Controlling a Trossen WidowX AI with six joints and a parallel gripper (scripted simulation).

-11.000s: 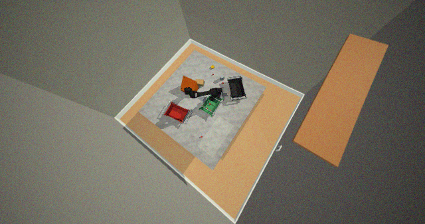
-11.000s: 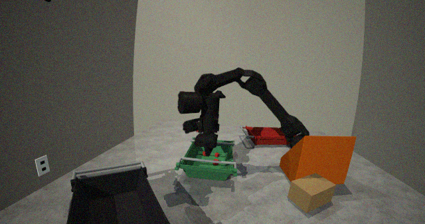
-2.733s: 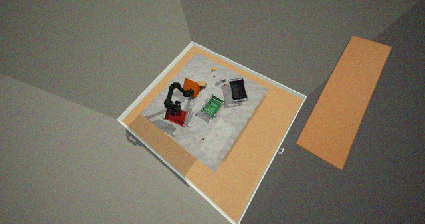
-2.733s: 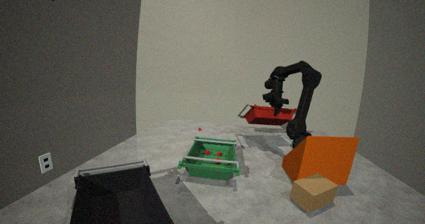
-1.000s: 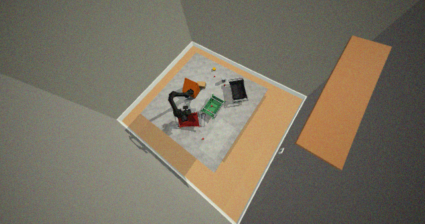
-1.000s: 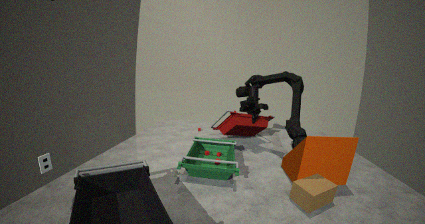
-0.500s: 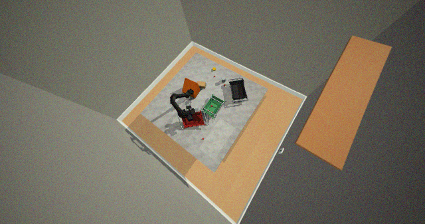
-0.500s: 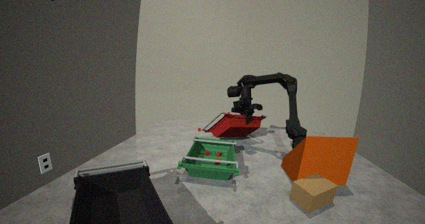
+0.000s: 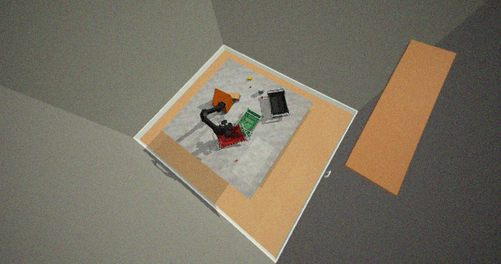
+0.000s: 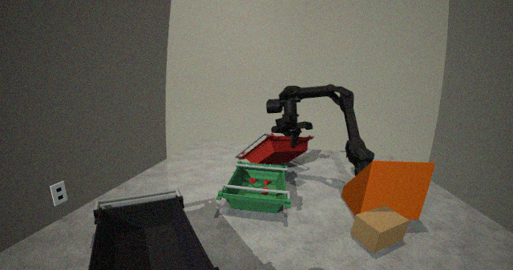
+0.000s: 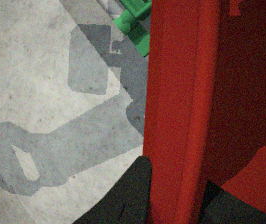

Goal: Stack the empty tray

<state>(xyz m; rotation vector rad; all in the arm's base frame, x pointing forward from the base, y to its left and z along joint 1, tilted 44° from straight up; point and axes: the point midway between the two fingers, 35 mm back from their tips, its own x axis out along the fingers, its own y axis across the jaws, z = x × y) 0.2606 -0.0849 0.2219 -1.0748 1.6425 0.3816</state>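
Now: gripper tip 60 mm short of the red tray, 50 mm to the left of it and 10 mm above it. Round my gripper tip: tan box (250 mm behind, 390 mm to the left, 90 mm below); then red cube (260 mm ahead, 200 mm to the right, 110 mm below); then yellow piece (270 mm behind, 730 mm to the left, 110 mm below).
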